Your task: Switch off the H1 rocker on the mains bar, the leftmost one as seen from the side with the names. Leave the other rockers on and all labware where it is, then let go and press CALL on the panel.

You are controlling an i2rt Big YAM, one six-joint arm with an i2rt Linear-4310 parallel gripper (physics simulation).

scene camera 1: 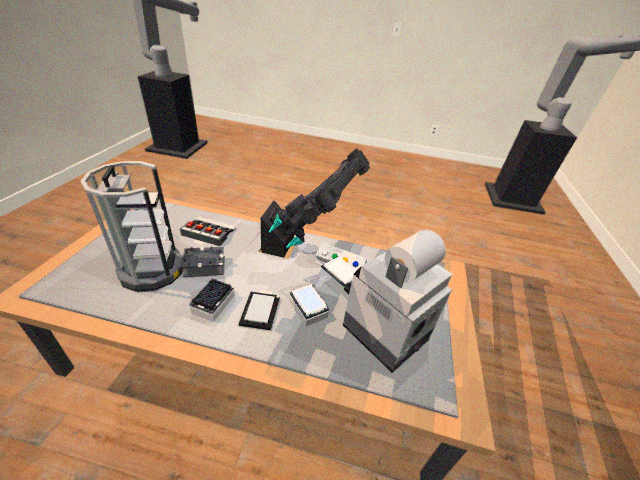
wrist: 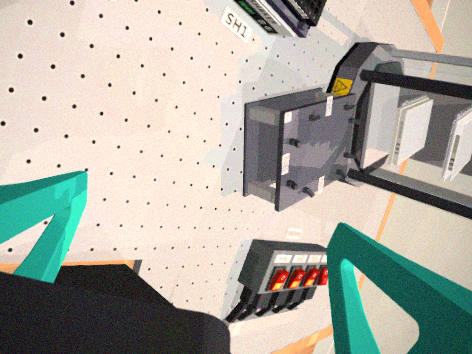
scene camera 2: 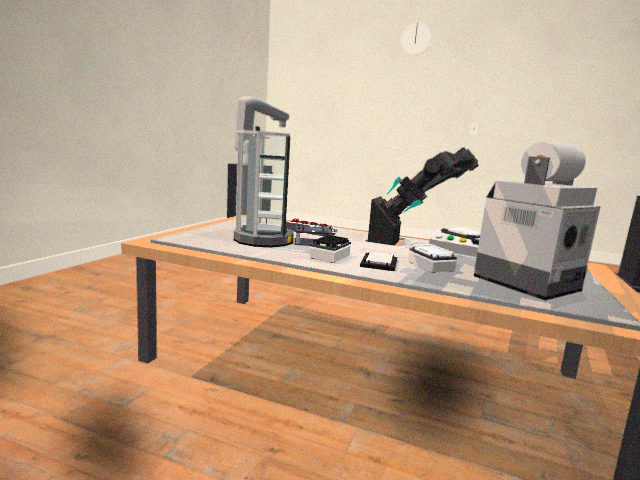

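Seen in the pictures: gripper, fingertip midpoint: (scene camera 1: 277,240) (wrist: 213,212) (scene camera 2: 395,203); arm's base, origin of the base link: (scene camera 2: 388,211).
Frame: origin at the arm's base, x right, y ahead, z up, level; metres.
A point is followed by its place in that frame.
The mains bar (scene camera 1: 199,236) {x 0.366, y 0.096, z -0.106 m} (wrist: 256,260) {x 0.259, y 0.082, z -0.114 m} is a dark grey box with four-in-a-row red rockers. In the wrist view its names are upside down and too small to read. The three left rockers there show orange glow. The rightmost, H1 (wrist: 323,275) {x 0.428, y 0.050, z -0.083 m}, shows red without glow, partly hidden by a finger. My gripper (scene camera 1: 278,239) {x -0.056, y 0.217, z 0.068 m} (scene camera 2: 395,202) {x -0.056, y 0.217, z 0.068 m} (wrist: 213,212) {x -0.056, y 0.217, z 0.068 m} is open and empty, its teal fingers high above the table near the arm's base, away from bar and panel. The panel (scene camera 2: 439,238) {x -0.238, y 0.081, z -0.068 m} has green (scene camera 1: 334,255) {x -0.282, y 0.087, z -0.062 m}, yellow (scene camera 1: 345,259) {x -0.334, y 0.099, z -0.062 m}, blue (scene camera 1: 355,264) {x -0.381, y 0.116, z -0.064 m} and white (scene camera 1: 324,252) {x -0.234, y 0.079, z -0.064 m} buttons; CALL is unreadable.
A plate tower (scene camera 1: 173,276) {x 0.336, y 0.370, z -0.104 m} (scene camera 2: 263,239) {x 0.405, y 0.447, z -0.101 m} stands left, beside a dark grey stand (scene camera 1: 203,263) {x 0.240, y 0.295, z -0.072 m} (wrist: 320,150) {x 0.261, y 0.252, z -0.072 m}. A dark-topped shaker (scene camera 1: 211,296) {x 0.124, y 0.458, z -0.065 m}, a black-framed white plate (scene camera 1: 260,308) {x -0.056, y 0.428, z -0.109 m} and a pale-topped unit (scene camera 1: 309,300) {x -0.232, y 0.364, z -0.077 m} stand at the front. A large machine with a roll (scene camera 1: 385,315) {x -0.501, y 0.498, z 0.084 m} (scene camera 2: 522,237) {x -0.491, y 0.490, z 0.037 m} stands right.
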